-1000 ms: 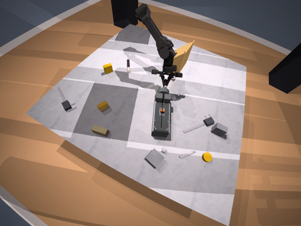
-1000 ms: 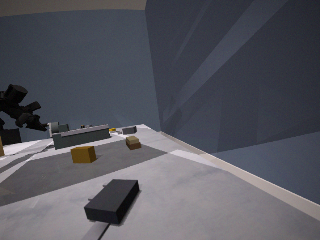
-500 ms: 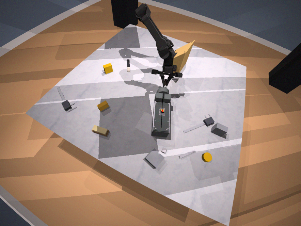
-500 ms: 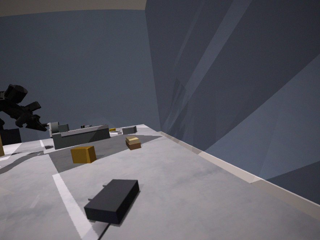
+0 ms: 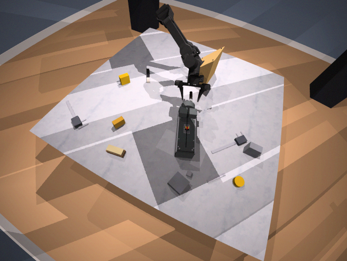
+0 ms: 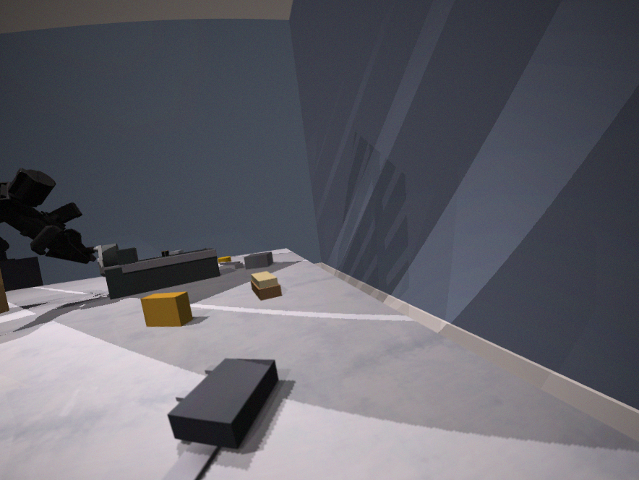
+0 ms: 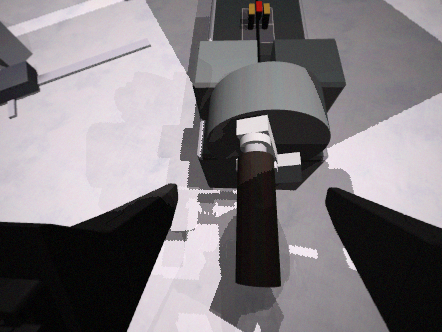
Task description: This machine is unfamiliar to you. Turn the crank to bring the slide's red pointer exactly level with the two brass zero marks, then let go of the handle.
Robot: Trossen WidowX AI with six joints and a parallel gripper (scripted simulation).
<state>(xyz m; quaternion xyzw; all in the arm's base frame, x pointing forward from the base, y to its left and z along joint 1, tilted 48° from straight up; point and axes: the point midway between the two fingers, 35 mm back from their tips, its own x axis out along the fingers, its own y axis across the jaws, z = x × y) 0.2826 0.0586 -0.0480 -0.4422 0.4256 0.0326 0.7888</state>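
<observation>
Now: the dark brown crank handle 30 mm above my gripper tip, 10 mm to the right of it and 10 mm behind it. Round my gripper tip: tan block: 420 mm ahead, 180 mm to the right, 80 mm below; yellow cube: 450 mm to the right, 60 mm below, 20 mm ahead; red pointer: 160 mm ahead, 60 mm to the left, 10 mm below.
</observation>
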